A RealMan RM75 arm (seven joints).
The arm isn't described. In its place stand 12 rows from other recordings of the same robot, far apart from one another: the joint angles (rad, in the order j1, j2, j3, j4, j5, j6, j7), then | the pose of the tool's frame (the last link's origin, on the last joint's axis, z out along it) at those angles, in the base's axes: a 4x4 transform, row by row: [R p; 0 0 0 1], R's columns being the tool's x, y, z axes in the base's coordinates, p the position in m.
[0.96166, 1.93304, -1.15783, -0.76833, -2.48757, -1.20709, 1.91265] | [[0.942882, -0.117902, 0.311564, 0.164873], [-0.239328, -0.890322, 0.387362, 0.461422], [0.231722, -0.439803, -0.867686, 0.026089], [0, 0, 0, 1]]
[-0.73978, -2.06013, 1.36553, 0.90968, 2.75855, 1.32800, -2.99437] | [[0.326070, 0.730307, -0.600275, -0.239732], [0.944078, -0.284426, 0.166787, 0.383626], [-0.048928, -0.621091, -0.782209, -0.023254], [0, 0, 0, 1]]
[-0.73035, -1.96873, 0.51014, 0.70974, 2.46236, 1.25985, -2.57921] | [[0.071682, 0.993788, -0.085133, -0.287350], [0.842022, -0.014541, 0.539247, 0.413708], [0.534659, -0.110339, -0.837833, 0.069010], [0, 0, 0, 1]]
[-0.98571, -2.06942, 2.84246, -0.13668, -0.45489, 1.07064, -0.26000] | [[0.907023, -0.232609, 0.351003, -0.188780], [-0.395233, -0.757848, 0.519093, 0.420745], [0.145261, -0.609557, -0.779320, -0.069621], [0, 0, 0, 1]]
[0.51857, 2.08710, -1.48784, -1.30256, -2.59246, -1.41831, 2.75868] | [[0.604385, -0.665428, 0.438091, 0.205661], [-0.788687, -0.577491, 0.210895, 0.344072], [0.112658, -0.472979, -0.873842, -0.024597], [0, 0, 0, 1]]
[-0.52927, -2.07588, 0.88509, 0.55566, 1.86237, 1.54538, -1.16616] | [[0.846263, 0.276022, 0.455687, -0.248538], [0.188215, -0.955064, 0.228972, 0.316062], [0.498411, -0.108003, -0.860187, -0.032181], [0, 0, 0, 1]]
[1.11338, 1.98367, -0.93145, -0.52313, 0.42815, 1.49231, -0.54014] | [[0.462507, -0.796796, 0.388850, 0.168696], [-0.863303, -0.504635, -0.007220, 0.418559], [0.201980, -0.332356, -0.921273, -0.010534], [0, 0, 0, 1]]
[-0.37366, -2.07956, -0.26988, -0.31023, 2.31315, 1.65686, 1.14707] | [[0.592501, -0.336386, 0.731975, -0.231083], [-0.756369, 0.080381, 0.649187, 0.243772], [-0.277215, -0.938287, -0.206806, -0.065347], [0, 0, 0, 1]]
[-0.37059, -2.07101, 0.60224, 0.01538, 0.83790, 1.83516, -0.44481] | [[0.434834, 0.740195, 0.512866, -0.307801], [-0.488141, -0.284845, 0.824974, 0.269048], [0.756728, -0.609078, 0.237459, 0.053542], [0, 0, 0, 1]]
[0.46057, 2.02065, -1.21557, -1.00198, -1.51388, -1.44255, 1.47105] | [[0.822969, -0.187329, -0.536311, 0.170767], [-0.047993, -0.963618, 0.262939, 0.346092], [-0.566055, -0.190652, -0.802019, 0.019922], [0, 0, 0, 1]]
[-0.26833, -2.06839, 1.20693, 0.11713, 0.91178, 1.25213, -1.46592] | [[-0.076016, 0.967973, 0.239268, -0.357102], [0.570594, -0.154559, 0.806557, 0.247592], [0.817707, 0.197835, -0.540571, -0.051408], [0, 0, 0, 1]]
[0.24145, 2.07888, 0.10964, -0.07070, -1.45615, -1.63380, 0.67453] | [[0.397340, -0.897729, -0.190270, 0.374834], [0.283894, -0.076918, 0.955765, 0.235010], [-0.872654, -0.433781, 0.224298, 0.059226], [0, 0, 0, 1]]
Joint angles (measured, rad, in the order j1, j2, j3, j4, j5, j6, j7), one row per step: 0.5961, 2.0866, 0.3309, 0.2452, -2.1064, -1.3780, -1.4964; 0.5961, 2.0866, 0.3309, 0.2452, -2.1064, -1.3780, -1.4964; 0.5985, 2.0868, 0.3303, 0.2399, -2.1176, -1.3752, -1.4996; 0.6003, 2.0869, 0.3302, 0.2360, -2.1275, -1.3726, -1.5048; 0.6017, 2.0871, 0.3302, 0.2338, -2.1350, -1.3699, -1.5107; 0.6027, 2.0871, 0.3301, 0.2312, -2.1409, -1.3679, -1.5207; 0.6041, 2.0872, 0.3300, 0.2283, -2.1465, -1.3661, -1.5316; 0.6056, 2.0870, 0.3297, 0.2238, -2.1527, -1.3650, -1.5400; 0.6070, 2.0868, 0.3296, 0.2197, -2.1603, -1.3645, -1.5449; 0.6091, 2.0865, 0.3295, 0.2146, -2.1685, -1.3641, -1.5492; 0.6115, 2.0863, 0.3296, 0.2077, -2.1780, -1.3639, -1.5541; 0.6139, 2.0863, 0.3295, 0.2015, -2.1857, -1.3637, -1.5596; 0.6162, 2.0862, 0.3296, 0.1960, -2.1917, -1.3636, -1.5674; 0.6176, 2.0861, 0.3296, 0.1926, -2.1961, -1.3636, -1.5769
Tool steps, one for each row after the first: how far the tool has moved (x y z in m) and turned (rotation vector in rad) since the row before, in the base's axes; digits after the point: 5 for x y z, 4 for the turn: 0.00000, 0.00000, 0.00000, 0.0000, 0.0000, 0.0000; -0.00012, 0.00002, -0.00097, -0.0040, -0.0141, 0.0075; -0.00010, -0.00004, -0.00087, -0.0021, -0.0135, 0.0068; -0.00020, -0.00005, -0.00084, -0.0010, -0.0113, 0.0054; 0.00010, 0.00000, -0.00051, 0.0028, -0.0138, 0.0054; 0.00001, 0.00010, -0.00046, 0.0037, -0.0144, 0.0060; 0.00029, 0.00017, -0.00019, 0.0028, -0.0142, 0.0060; 0.00012, 0.00000, -0.00030, 0.0001, -0.0114, 0.0063; 0.00009, 0.00018, -0.00020, -0.0001, -0.0121, 0.0071; 0.00028, 0.00025, -0.00012, 0.0004, -0.0145, 0.0079; 0.00018, 0.00029, -0.00011, 0.0013, -0.0133, 0.0072; 0.00017, 0.00040, 0.00006, 0.0036, -0.0135, 0.0069; 0.00008, 0.00018, -0.00002, 0.0047, -0.0121, 0.0063
